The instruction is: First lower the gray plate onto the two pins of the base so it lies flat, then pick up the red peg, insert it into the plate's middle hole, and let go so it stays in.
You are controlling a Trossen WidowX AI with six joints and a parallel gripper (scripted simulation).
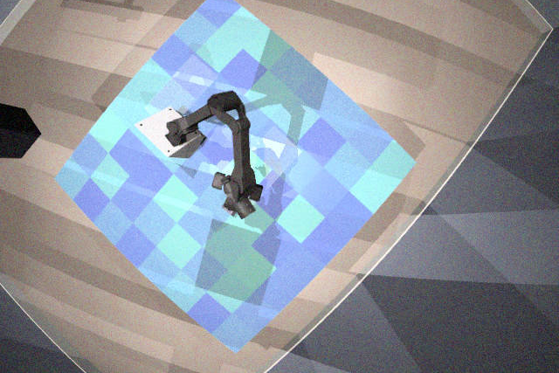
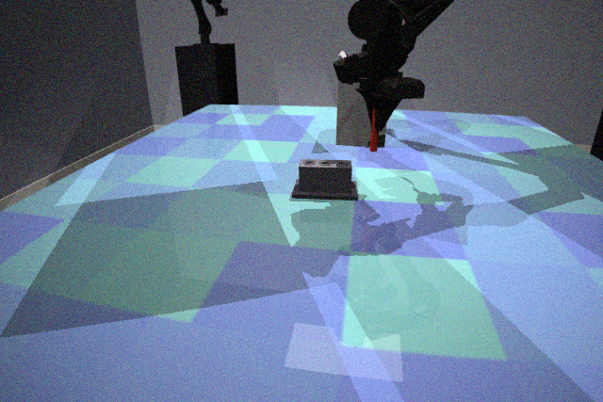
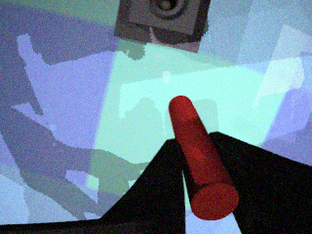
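The plate lies 9 cm to the right of my gripper tip, 7 cm below it and 4 cm ahead of it. Round my gripper tip: gray base 11 cm below, 9 cm to the right, 3 cm ahead; then red peg right at my gripper tip.
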